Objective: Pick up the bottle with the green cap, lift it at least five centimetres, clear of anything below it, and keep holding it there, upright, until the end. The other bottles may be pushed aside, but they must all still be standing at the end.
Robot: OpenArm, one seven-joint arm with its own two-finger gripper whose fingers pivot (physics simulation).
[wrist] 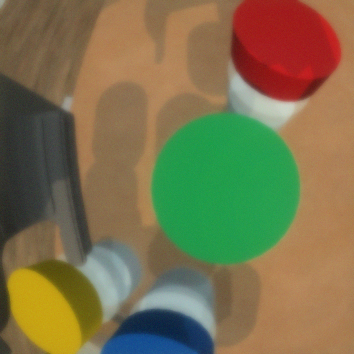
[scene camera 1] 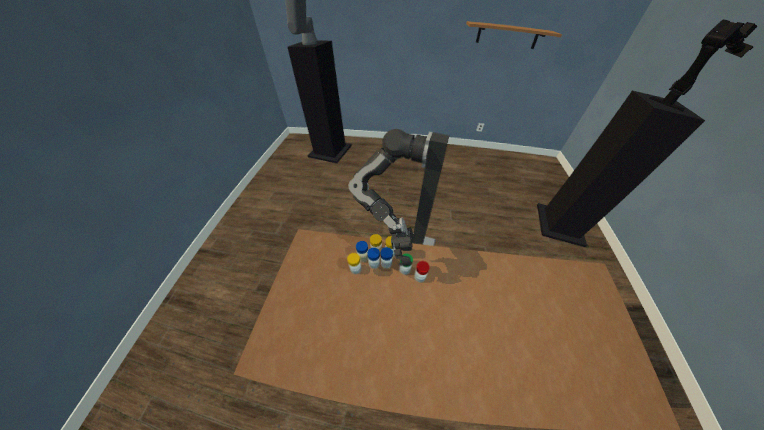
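The bottle with the green cap (scene camera 1: 405,269) (wrist: 226,188) stands upright on the brown mat, its round cap near the middle of the wrist view. My gripper (scene camera 1: 402,256) is open above it, with a dark part of a finger over the cap in the scene view. One dark finger (wrist: 74,220) shows at the left of the wrist view, apart from the green cap; the other finger does not show there. Nothing is held. The red-capped bottle (scene camera 1: 422,271) (wrist: 285,47) stands close beside the green one.
Blue-capped bottles (scene camera 1: 386,255) (scene camera 1: 373,255) (scene camera 1: 361,247) and yellow-capped bottles (scene camera 1: 353,260) (scene camera 1: 375,241) stand to the left on the mat (scene camera 1: 454,341). Another yellow cap (scene camera 1: 389,243) is partly hidden by the gripper. A yellow-capped bottle (wrist: 47,307) and a blue-capped bottle (wrist: 160,335) show low in the wrist view.
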